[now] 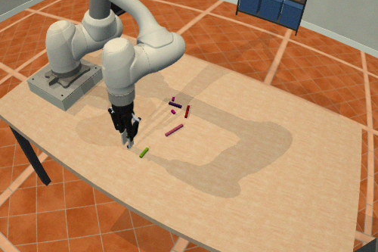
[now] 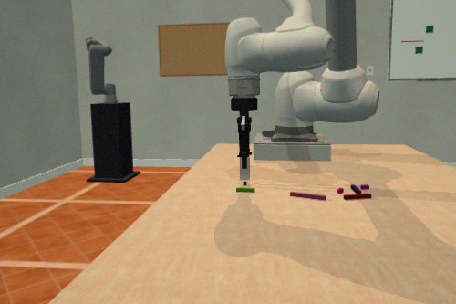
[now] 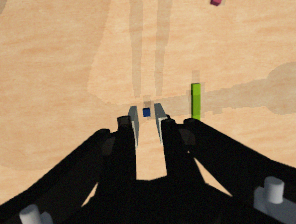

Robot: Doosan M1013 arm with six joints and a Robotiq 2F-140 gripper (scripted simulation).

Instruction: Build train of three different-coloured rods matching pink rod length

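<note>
My hand is 50 mm above the blue rod. From my hand the other things lie so: pink rod 170 mm to the left, 110 mm ahead, 50 mm below; lime rod 70 mm ahead, 50 mm below, 10 mm to the left; purple rod 300 mm to the left, 50 mm below, 30 mm ahead.
</note>
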